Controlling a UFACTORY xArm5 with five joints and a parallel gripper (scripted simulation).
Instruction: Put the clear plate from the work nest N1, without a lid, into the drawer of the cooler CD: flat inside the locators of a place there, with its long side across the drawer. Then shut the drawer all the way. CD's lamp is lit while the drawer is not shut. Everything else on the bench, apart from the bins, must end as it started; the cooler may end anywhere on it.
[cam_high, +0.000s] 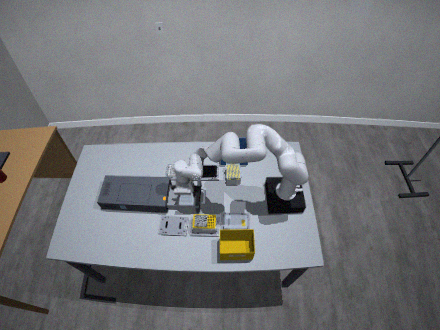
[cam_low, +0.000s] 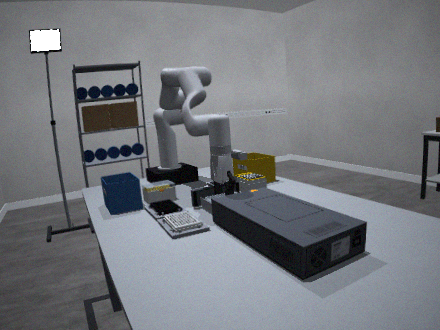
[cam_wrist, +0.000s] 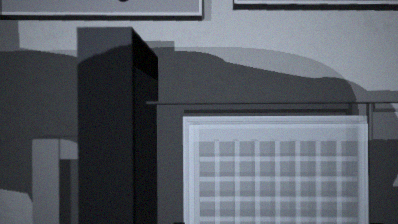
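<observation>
Right now the clear plate is 1 cm below my hand. Round my hand: grey work nest N1: 18 cm to the left, 8 cm ahead, 5 cm below; cooler CD: 18 cm ahead, 1 cm to the right, 1 cm below; cooler drawer: 3 cm ahead, 1 cm below.
</observation>
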